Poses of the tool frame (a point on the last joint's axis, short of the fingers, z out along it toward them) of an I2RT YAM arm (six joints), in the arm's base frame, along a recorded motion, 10 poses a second.
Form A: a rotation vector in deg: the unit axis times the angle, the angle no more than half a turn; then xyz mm.
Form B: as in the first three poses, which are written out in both.
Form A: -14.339 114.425 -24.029 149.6 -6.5 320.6
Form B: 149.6 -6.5 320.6 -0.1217 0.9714 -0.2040 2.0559
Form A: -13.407 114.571 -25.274 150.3 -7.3 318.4
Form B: 150.3 -7.3 318.4 -0.1135 0.9702 -0.2140 2.0610
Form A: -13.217 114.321 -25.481 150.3 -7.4 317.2
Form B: 150.3 -7.4 317.2 -0.1121 0.9699 -0.2162 2.0572
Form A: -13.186 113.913 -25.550 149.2 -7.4 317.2
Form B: 149.2 -7.4 317.2 -0.1122 0.9696 -0.2175 2.0505
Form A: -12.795 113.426 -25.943 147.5 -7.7 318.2
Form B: 147.5 -7.7 318.2 -0.1093 0.9690 -0.2216 2.0430
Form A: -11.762 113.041 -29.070 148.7 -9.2 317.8
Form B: 148.7 -9.2 317.8 -0.1003 0.9636 -0.2478 2.0474
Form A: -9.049 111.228 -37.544 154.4 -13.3 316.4
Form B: 154.4 -13.3 316.4 -0.0769 0.9447 -0.3189 2.0550
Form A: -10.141 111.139 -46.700 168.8 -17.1 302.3
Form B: 168.8 -17.1 302.3 -0.0838 0.9187 -0.3860 2.1115
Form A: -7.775 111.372 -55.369 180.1 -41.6 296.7
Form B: 180.1 -41.6 296.7 -0.0624 0.8937 -0.4443 2.1750
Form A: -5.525 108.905 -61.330 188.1 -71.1 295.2
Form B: 188.1 -71.1 295.2 -0.0442 0.8705 -0.4902 2.1836
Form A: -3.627 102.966 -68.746 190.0 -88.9 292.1
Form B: 190.0 -88.9 292.1 -0.0293 0.8313 -0.5550 2.1618
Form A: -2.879 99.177 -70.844 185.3 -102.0 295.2
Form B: 185.3 -102.0 295.2 -0.0236 0.8135 -0.5811 2.1278
